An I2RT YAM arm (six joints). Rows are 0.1 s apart.
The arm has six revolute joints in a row. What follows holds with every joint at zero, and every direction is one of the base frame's. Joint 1 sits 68.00 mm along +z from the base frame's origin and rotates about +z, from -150.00 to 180.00 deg. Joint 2 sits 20.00 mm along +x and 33.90 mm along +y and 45.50 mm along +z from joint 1 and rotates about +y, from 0.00 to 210.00 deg. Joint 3 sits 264.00 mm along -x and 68.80 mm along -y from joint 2 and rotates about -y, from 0.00 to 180.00 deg. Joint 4 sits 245.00 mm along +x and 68.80 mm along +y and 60.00 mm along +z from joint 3 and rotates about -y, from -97.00 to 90.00 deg. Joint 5 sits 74.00 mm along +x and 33.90 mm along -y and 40.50 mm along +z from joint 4 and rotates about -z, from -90.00 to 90.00 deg. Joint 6 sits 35.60 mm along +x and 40.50 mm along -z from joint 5 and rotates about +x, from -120.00 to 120.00 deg. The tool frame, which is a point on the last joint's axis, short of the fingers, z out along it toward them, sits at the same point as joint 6; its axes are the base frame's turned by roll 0.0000, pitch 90.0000 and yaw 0.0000 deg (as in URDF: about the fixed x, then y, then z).
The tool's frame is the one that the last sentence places.
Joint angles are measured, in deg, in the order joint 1, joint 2, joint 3, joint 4, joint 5, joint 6. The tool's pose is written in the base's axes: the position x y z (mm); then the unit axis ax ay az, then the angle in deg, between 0 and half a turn. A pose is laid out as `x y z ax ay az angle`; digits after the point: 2 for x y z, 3 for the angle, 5 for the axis.
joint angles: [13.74 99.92 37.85 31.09 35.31 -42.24]
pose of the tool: 317.28 56.40 132.15 -0.27940 0.87138 -0.40328 134.096
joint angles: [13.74 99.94 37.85 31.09 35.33 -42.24]
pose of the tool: 317.28 56.39 132.05 -0.27936 0.87135 -0.40338 134.121
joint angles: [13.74 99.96 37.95 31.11 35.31 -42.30]
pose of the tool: 317.72 56.50 132.42 -0.27956 0.87117 -0.40362 134.047
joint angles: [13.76 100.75 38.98 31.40 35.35 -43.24]
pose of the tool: 322.41 57.75 133.30 -0.28445 0.86764 -0.40778 133.952
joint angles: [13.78 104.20 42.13 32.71 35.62 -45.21]
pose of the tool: 337.33 61.38 130.60 -0.29364 0.85987 -0.41761 133.947
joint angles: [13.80 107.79 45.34 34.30 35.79 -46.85]
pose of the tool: 352.52 65.15 126.87 -0.30013 0.85336 -0.42627 133.608
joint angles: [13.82 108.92 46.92 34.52 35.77 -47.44]
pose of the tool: 359.28 66.95 127.61 -0.30216 0.85108 -0.42938 133.241
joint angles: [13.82 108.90 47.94 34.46 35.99 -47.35]
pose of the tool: 363.22 67.81 132.32 -0.29678 0.85130 -0.43267 132.415
